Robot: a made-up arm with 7 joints.
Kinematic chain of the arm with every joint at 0, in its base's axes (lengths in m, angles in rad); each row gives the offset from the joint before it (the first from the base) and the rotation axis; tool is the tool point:
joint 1: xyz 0 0 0.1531 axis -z
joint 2: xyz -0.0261 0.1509 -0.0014 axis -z
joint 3: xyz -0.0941 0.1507 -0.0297 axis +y
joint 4: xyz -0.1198 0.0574 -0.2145 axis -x
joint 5: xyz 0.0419 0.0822 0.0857 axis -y
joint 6: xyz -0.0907 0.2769 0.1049 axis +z
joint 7: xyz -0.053 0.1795 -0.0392 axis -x
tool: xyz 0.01 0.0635 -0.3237
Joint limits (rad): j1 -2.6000..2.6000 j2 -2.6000..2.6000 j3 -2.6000..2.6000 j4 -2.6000..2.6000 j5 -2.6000..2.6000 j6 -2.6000..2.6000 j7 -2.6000..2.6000
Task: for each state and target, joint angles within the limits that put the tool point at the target. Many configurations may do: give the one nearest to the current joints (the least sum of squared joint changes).
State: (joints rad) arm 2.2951 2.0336 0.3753 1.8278 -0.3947 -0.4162 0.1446
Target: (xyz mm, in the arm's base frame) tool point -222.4 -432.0 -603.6
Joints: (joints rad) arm 2.6000 2.4904 0.0999 1.3791 -0.4388 -0.4384 0.2448
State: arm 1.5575 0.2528 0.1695 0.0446 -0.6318 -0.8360 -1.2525
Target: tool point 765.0 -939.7 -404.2
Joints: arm 2.2640 0.5679 0.2774 0.5993 -0.5885 -0.1602 -1.3400
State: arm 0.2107 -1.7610 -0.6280 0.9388 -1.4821 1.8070 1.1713
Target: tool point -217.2 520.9 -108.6
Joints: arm 0.6569 -1.8215 -1.0674 0.9082 -1.4542 1.3021 1.6638
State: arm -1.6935 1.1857 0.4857 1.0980 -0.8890 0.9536 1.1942
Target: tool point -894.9 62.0 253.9
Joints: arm -1.6713 1.1942 1.2172 0.9898 -0.9878 0.9137 0.8195
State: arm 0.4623 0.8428 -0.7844 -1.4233 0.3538 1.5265 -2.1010
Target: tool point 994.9 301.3 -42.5
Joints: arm 1.0449 1.2557 -0.5415 -1.1042 0.6841 1.1786 -1.8360
